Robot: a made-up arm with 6 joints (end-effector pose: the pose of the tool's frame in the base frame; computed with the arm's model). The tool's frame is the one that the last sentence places. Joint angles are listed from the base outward.
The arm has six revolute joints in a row. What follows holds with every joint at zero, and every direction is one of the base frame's.
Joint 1 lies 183 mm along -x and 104 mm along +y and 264 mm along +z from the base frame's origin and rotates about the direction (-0.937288, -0.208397, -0.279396), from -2.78 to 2.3 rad.
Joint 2 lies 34 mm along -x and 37 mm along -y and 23 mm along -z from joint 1 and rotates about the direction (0.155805, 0.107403, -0.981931), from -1.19 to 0.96 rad.
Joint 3 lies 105 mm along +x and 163 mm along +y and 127 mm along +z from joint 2 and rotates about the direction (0.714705, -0.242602, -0.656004), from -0.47 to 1.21 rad.
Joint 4 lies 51 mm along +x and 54 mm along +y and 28 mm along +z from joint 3 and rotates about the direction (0.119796, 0.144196, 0.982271), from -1.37 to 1.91 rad.
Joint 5 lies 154 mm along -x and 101 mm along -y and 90 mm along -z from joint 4 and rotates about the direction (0.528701, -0.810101, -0.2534), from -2.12 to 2.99 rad.
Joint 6 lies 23 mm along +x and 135 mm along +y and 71 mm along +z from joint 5 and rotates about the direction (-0.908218, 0.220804, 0.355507), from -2.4 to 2.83 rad.
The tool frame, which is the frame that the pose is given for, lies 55 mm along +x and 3 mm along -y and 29 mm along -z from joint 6; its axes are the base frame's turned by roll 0.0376, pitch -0.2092 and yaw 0.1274 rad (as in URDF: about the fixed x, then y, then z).
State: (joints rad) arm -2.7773 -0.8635 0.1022 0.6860 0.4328 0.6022
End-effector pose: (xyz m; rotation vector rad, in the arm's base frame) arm -0.1693 -0.1022 0.1891 -2.5005 1.7495 -0.3631
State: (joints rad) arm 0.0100 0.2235 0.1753 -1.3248 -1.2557 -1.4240
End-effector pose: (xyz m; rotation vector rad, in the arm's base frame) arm 0.0357 0.3503 0.2063 0.5234 -0.1665 -2.1561
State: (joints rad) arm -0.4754 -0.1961 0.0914 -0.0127 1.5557 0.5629
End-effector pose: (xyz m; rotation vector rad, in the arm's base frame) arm -0.2732 0.1036 0.4750 0.7615 -1.0933 -0.4594
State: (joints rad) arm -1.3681 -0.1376 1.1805 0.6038 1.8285 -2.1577
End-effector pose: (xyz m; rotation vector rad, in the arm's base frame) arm -0.2941 0.0447 0.3243 -0.2649 0.6686 0.8664
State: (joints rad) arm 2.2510 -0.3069 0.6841 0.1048 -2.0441 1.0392
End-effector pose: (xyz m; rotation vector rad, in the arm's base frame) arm -0.1849 -0.1038 0.0538 -1.3551 2.5226 -0.8685
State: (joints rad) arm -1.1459 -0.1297 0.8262 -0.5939 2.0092 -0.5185
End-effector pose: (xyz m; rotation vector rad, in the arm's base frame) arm -0.2801 0.0265 0.6126 0.6802 -1.5056 -2.4975
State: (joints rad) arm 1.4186 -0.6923 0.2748 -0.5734 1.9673 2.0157
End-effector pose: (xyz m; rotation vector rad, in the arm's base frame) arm -0.3842 0.2645 0.0438 -2.0298 -1.3557 -0.6768
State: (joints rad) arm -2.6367 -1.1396 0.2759 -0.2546 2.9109 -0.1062
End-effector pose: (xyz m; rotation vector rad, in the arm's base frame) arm -0.4529 0.0002 0.0948 -0.7923 -0.6150 1.8920
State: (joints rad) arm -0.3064 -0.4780 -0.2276 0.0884 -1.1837 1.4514
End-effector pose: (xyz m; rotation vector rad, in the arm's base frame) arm -0.3139 0.2216 0.2485 -1.9640 0.5703 2.0115
